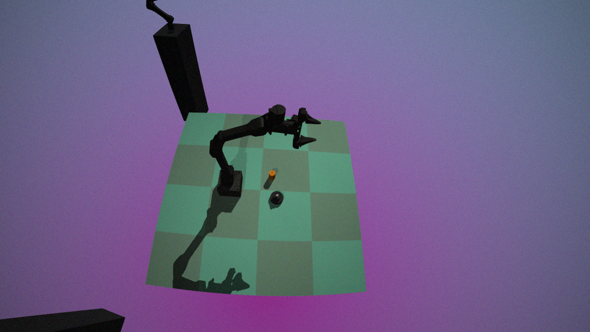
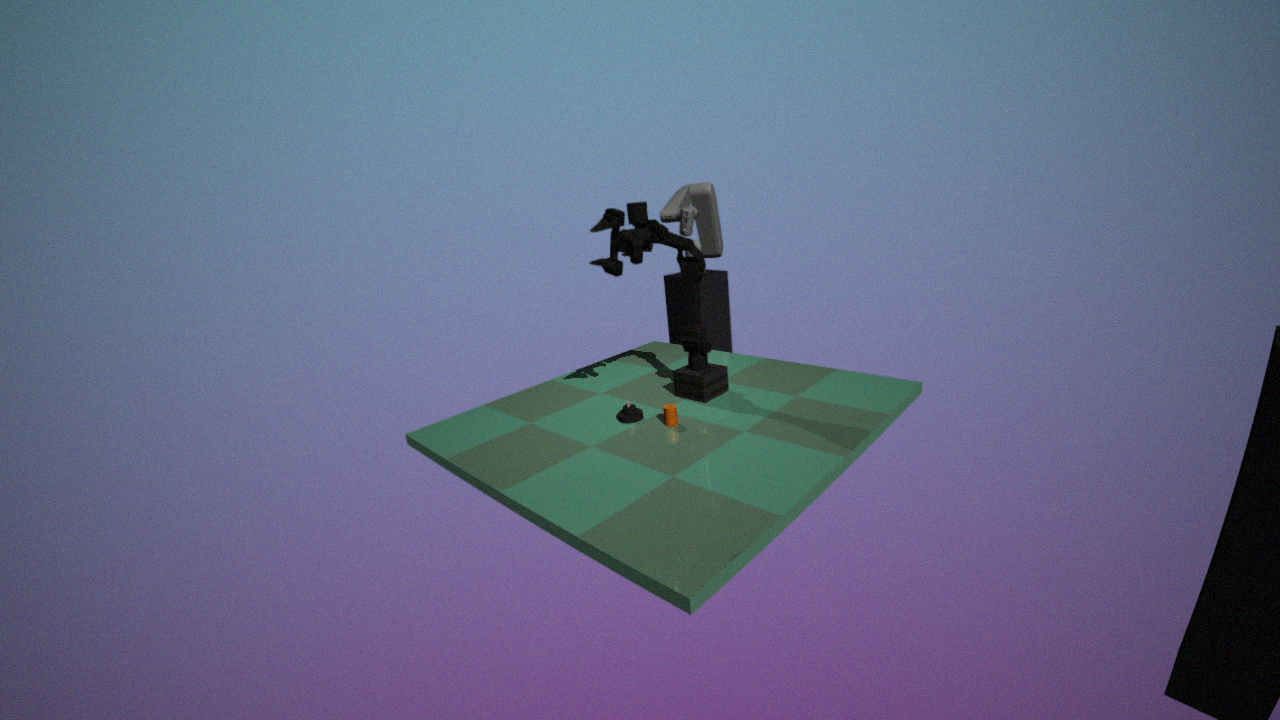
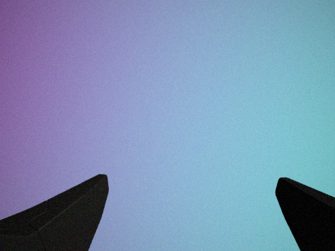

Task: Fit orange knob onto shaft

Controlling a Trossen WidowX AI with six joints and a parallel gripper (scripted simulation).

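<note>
Now: the orange knob 54 cm below my gripper tip, 19 cm behind it and 3 cm to the left of it. Round my gripper tip: round pedestal 55 cm below, 13 cm behind, 11 cm to the right.
</note>
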